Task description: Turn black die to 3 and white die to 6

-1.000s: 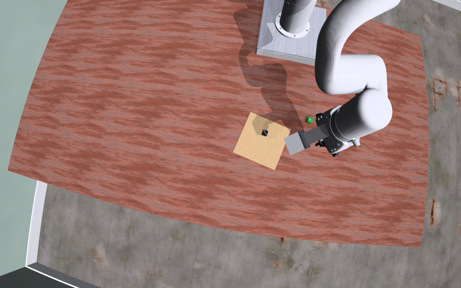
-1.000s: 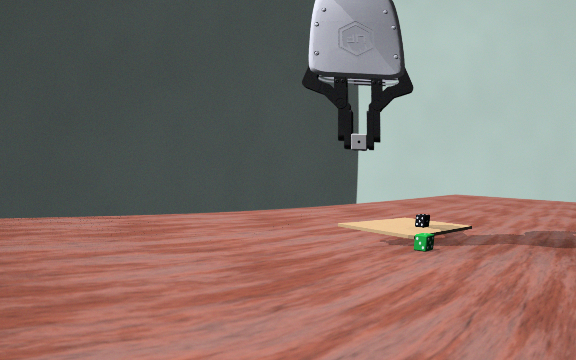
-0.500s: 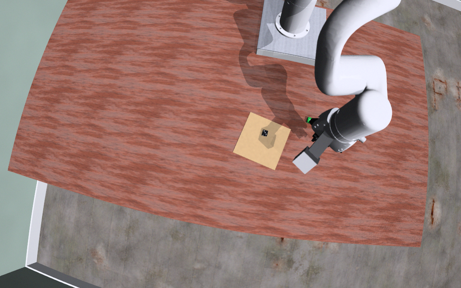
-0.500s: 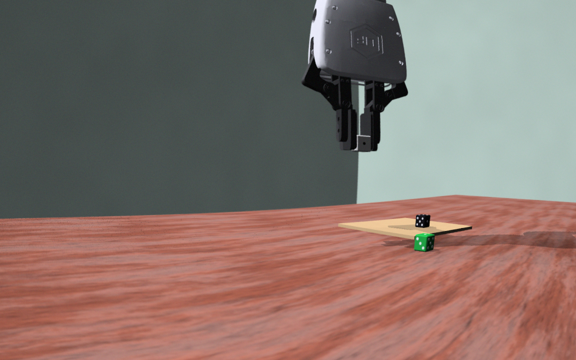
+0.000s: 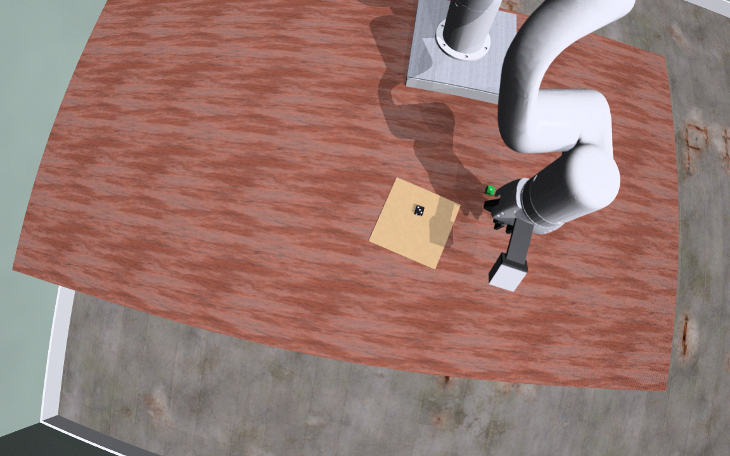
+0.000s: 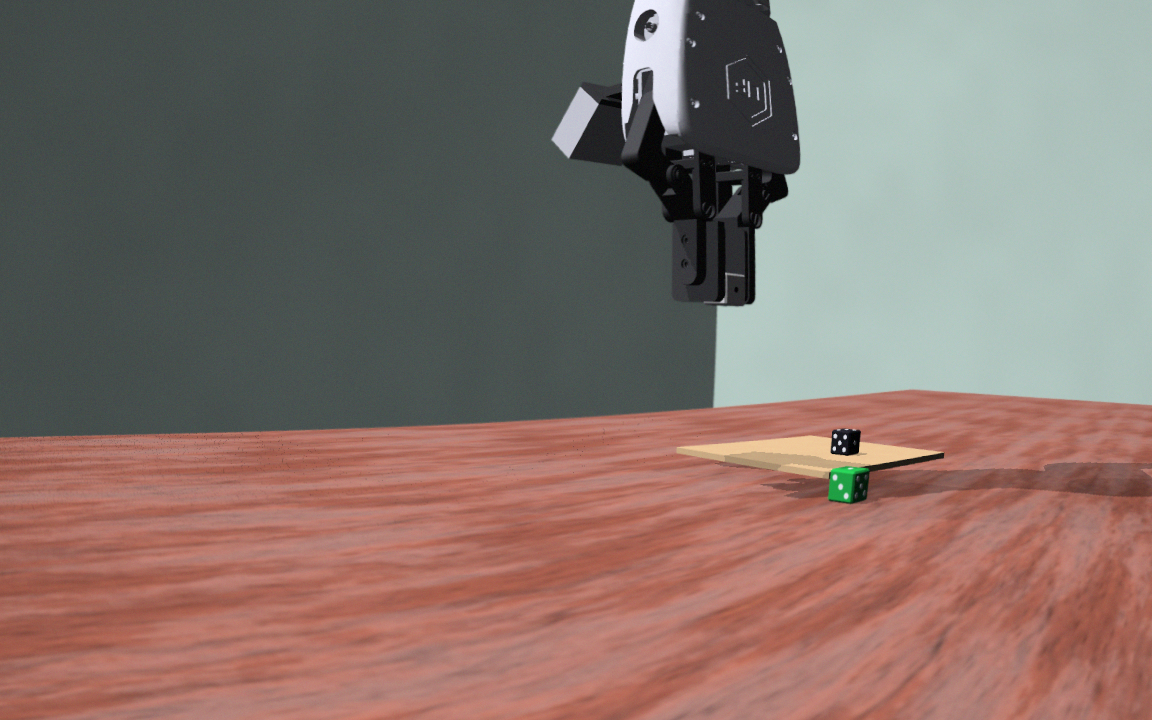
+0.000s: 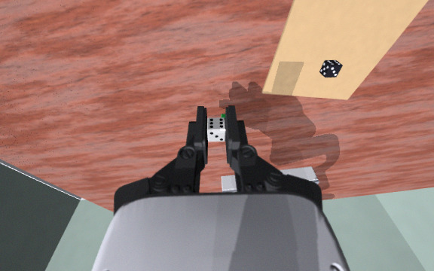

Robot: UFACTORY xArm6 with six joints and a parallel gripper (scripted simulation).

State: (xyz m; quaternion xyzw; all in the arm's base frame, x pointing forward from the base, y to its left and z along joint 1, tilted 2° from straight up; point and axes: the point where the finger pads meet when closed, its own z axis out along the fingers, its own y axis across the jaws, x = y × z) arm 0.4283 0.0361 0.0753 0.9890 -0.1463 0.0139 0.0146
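Now: hand 1 cm past the white die and 1 cm above it. From my hand the other things lie so: green die 11 cm below, 8 cm behind, 1 cm to the left; then tan mat 15 cm to the right, 11 cm below, 2 cm behind; then black die 14 cm to the right, 10 cm below, 4 cm behind.
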